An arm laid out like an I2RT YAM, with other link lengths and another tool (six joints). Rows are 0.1 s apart.
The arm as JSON. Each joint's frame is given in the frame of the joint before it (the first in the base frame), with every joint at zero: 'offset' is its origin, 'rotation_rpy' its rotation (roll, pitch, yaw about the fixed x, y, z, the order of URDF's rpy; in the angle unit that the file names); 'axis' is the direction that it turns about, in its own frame. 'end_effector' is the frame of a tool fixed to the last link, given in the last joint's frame.
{
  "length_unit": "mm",
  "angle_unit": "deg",
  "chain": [
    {
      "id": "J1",
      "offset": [
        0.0,
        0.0,
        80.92
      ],
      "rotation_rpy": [
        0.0,
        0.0,
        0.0
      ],
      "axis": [
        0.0,
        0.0,
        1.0
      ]
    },
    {
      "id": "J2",
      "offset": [
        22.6,
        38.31,
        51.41
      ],
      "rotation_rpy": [
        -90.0,
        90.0,
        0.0
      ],
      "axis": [
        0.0,
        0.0,
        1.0
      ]
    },
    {
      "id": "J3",
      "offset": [
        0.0,
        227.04,
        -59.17
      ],
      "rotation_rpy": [
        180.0,
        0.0,
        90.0
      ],
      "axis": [
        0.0,
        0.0,
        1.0
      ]
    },
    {
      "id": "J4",
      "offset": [
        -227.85,
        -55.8,
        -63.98
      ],
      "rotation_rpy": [
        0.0,
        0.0,
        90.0
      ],
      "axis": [
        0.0,
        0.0,
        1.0
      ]
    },
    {
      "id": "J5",
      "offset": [
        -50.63,
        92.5,
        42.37
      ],
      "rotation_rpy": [
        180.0,
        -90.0,
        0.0
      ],
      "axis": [
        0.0,
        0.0,
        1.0
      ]
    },
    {
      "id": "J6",
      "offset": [
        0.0,
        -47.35,
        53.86
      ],
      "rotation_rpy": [
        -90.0,
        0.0,
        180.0
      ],
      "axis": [
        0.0,
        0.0,
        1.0
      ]
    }
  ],
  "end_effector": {
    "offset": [
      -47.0,
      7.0,
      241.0
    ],
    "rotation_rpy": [
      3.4,
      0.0,
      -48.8
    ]
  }
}
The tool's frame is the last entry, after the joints.
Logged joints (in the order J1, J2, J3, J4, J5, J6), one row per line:
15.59, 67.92, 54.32, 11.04, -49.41, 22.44
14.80, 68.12, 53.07, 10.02, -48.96, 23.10
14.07, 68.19, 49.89, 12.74, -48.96, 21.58
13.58, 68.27, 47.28, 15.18, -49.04, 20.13
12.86, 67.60, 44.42, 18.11, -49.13, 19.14
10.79, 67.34, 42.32, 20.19, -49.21, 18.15
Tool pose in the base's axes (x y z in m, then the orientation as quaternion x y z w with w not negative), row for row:
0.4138, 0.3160, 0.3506, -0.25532, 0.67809, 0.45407, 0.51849
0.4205, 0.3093, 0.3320, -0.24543, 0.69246, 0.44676, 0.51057
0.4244, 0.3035, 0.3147, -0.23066, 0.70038, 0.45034, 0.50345
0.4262, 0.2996, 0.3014, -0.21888, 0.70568, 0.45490, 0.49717
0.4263, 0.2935, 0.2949, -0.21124, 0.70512, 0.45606, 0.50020
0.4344, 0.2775, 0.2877, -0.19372, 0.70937, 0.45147, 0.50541
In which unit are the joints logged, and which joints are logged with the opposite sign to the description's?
The joints are logged in degrees. Opposite sign: J6.
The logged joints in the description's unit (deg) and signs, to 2 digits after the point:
15.59, 67.92, 54.32, 11.04, -49.41, -22.44
14.80, 68.12, 53.07, 10.02, -48.96, -23.10
14.07, 68.19, 49.89, 12.74, -48.96, -21.58
13.58, 68.27, 47.28, 15.18, -49.04, -20.13
12.86, 67.60, 44.42, 18.11, -49.13, -19.14
10.79, 67.34, 42.32, 20.19, -49.21, -18.15

